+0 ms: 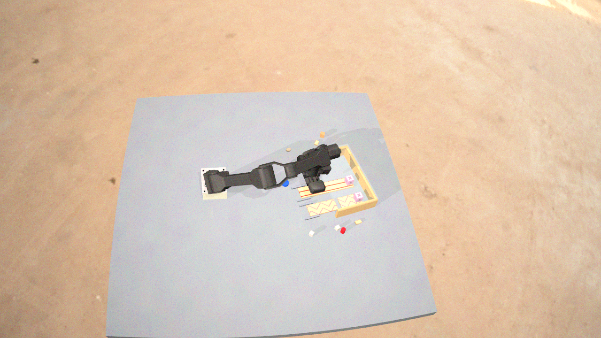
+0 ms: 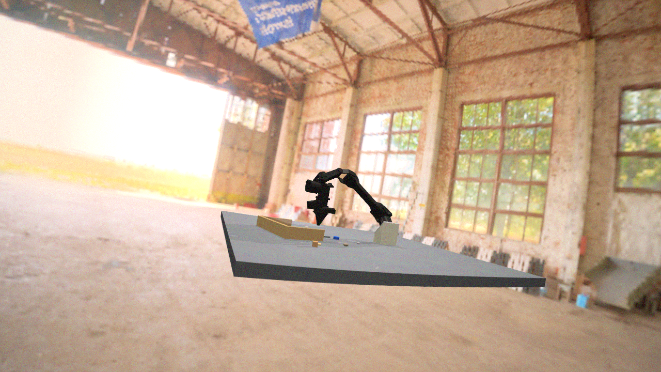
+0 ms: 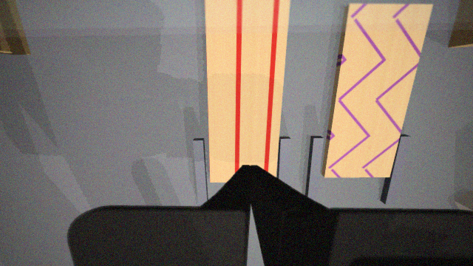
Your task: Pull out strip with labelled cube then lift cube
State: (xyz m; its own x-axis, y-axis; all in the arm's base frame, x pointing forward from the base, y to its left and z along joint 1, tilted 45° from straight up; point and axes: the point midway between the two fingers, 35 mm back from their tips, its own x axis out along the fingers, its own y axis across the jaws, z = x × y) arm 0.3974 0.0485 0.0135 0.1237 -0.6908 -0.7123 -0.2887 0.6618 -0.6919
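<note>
Now: gripper tip 90 mm past the blue disc, 40 mm to the right of it and 40 mm above it. Round my gripper tip: red cylinder 140 mm ahead, 190 mm to the right, 40 mm below; orange cube 90 mm ahead, 340 mm to the left, 40 mm below; zigzag strip 60 mm ahead, 80 mm to the right, 50 mm below.
</note>
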